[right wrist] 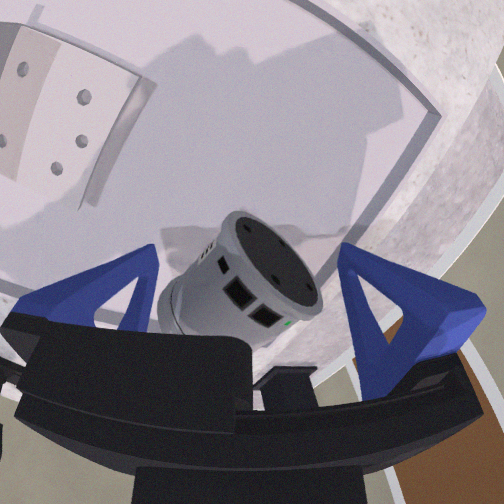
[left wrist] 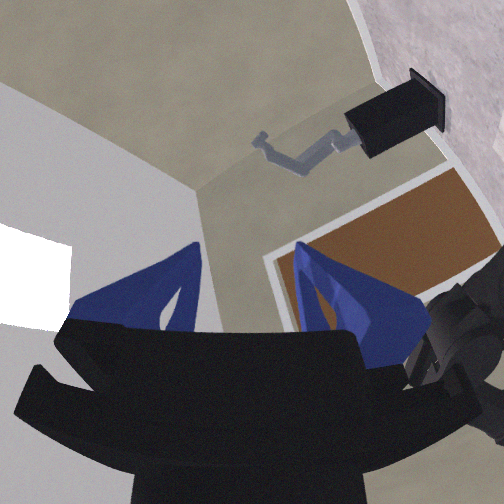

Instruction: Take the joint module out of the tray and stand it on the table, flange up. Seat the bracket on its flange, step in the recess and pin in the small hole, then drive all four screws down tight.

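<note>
In the right wrist view the joint module (right wrist: pixel 240 290) is a grey cylinder with a dark round flange face. It lies tilted on its side in the pale tray (right wrist: pixel 260 125), flange facing up and to the right. My right gripper (right wrist: pixel 248 247) is open, with one blue finger on each side of the module and neither touching it. The bracket (right wrist: pixel 55 115), a pale plate with several holes, lies at the tray's upper left. My left gripper (left wrist: pixel 247 250) is open and empty, pointing away at the room walls. No screws are visible.
The tray's grey rim (right wrist: pixel 400 165) runs to the right of the module, with the speckled table top (right wrist: pixel 450 100) beyond it. The left wrist view shows a black box on a grey mount (left wrist: pixel 395 117), a brown panel (left wrist: pixel 400 235) and the other arm's dark body (left wrist: pixel 465 340).
</note>
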